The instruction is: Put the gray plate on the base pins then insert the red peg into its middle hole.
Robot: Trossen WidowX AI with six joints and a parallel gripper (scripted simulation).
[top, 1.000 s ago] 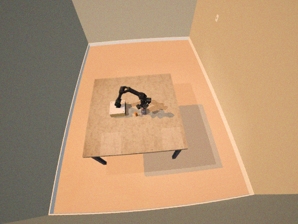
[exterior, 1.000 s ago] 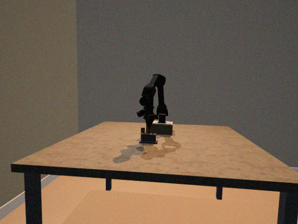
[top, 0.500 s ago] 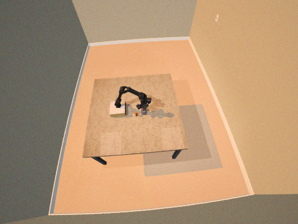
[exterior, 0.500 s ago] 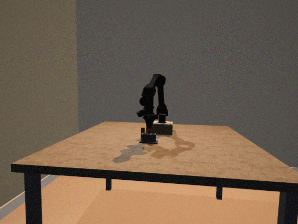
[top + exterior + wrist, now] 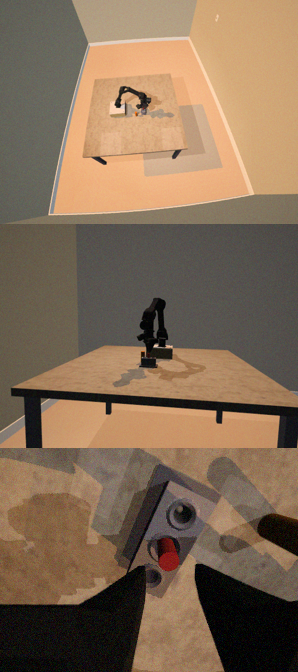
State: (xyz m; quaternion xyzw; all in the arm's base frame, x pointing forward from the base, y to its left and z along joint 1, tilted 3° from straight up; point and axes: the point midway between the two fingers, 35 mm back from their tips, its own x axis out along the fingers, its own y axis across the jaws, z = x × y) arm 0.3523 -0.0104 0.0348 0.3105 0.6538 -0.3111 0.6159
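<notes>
Now: gripper tip 50 mm above the red peg. Also, from my gripper tip: gray plate (50 mm below); base (90 mm below); short orange cylinder (90 mm behind, 70 mm to the right, 60 mm below).
</notes>
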